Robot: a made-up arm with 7 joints.
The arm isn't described. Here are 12 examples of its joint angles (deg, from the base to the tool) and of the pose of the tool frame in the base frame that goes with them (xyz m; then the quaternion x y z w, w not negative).
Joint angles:
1: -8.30 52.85 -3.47 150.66 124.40 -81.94 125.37
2: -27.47 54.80 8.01 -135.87 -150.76 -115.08 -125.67
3: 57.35 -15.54 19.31 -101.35 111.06 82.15 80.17
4: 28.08 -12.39 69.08 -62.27 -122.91 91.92 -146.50
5: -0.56 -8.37 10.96 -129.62 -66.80 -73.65 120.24
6: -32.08 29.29 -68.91 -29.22 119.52 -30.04 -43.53
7: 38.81 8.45 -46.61 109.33 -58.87 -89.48 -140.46
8: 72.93 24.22 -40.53 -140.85 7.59 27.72 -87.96
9: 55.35 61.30 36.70 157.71 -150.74 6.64 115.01
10: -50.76 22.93 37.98 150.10 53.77 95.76 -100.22
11: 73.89 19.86 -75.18 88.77 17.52 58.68 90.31
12: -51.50 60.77 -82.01 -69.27 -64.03 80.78 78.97
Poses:
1: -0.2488 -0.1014 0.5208 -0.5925 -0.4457 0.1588 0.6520
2: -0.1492 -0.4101 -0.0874 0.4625 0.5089 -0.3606 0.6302
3: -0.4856 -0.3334 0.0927 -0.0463 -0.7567 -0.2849 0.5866
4: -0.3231 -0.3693 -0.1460 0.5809 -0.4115 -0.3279 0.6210
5: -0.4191 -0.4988 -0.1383 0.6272 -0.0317 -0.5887 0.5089
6: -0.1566 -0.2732 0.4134 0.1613 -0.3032 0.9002 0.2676
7: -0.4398 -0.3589 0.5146 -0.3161 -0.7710 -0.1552 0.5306
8: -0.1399 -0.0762 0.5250 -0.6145 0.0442 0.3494 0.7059
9: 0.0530 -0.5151 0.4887 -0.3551 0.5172 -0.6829 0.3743
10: -0.0145 -0.3837 0.3241 -0.1215 0.5521 -0.6920 0.4490
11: 0.0824 -0.2619 0.3815 -0.3055 0.7664 -0.3494 0.4442
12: -0.0371 -0.2115 0.0631 0.7133 0.3201 0.5659 0.2617
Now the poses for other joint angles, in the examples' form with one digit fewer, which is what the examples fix.
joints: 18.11 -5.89 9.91 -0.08 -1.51 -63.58 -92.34
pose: -0.188 -0.279 -0.028 0.190 0.636 0.605 0.441
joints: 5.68 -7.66 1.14 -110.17 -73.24 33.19 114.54
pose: -0.053 -0.377 -0.163 0.930 0.013 0.059 0.363
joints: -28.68 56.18 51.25 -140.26 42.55 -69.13 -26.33
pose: -0.081 -0.044 0.049 -0.544 -0.814 -0.151 0.139
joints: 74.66 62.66 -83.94 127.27 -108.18 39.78 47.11
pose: 0.070 -0.122 0.207 0.040 0.638 0.132 0.758
